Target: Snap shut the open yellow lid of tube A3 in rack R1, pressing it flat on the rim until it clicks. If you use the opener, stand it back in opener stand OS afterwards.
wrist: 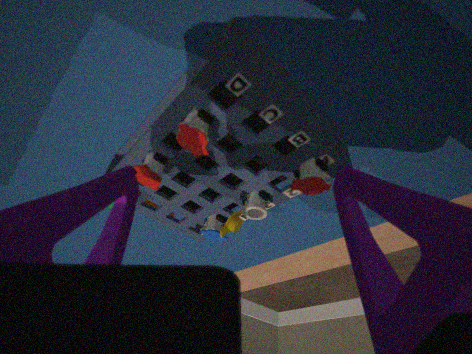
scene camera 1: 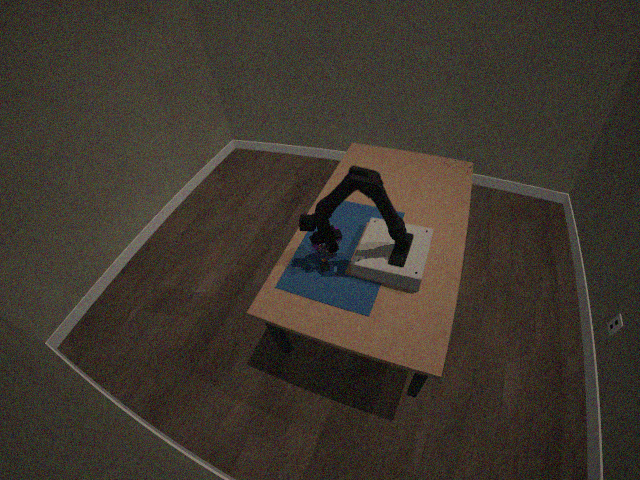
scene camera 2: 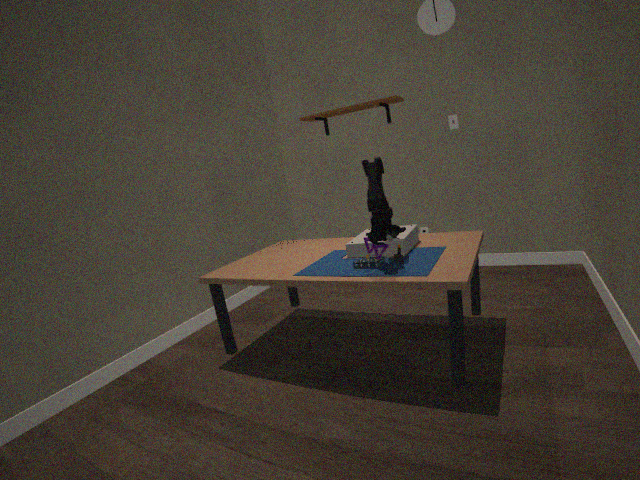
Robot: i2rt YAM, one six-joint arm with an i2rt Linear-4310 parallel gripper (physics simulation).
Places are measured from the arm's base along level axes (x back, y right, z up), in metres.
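Pixels of known places: gripper, between the fingertips: [wrist: 235, 176] [scene camera 2: 373, 256]; arm's base, origin of its link: [scene camera 1: 401, 249].
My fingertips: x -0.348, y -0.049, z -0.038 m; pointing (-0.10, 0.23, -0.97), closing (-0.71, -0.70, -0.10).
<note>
Ahead of a thing's pixels: the offset from my fingertips to its top centre. "spot": to the spot under its first point. Level surfaces: height alone.
Rack R1 @(dx -0.003, dy +0.031, dz +0.013 m) [wrist: 280, 90] [scene camera 2: 361, 264] stands on the blue mat, with labels and several tubes. In the wrist view, the A3 tube @(spot: dx -0.028, dy +0.012, dz -0.010 m) [wrist: 257, 197] shows a pale open rim, and its yellow lid @(dx -0.024, dy +0.024, dz +0.010 m) [wrist: 232, 224] stands open beside the rim. My gripper [wrist: 235, 176] [scene camera 2: 376, 249] is open and empty above the rack, its purple fingers wide apart; the tube and lid show between and beyond them. In scene camera 1 the gripper [scene camera 1: 325, 245] hangs over the mat, too dark for detail. I cannot make out the opener or stand OS for certain.
Red lids [wrist: 192, 139] [wrist: 147, 177] [wrist: 311, 185] and a blue lid @(dx -0.033, dy +0.055, dz -0.002 m) [wrist: 213, 234] stand out from other tubes. A small dark upright thing @(dx +0.034, dy -0.114, dz +0.042 m) [scene camera 2: 399, 252] is right of the rack. The blue mat @(dz -0.043 m) [scene camera 1: 330, 299] [scene camera 2: 315, 268] lies by the white arm base [scene camera 1: 385, 280].
</note>
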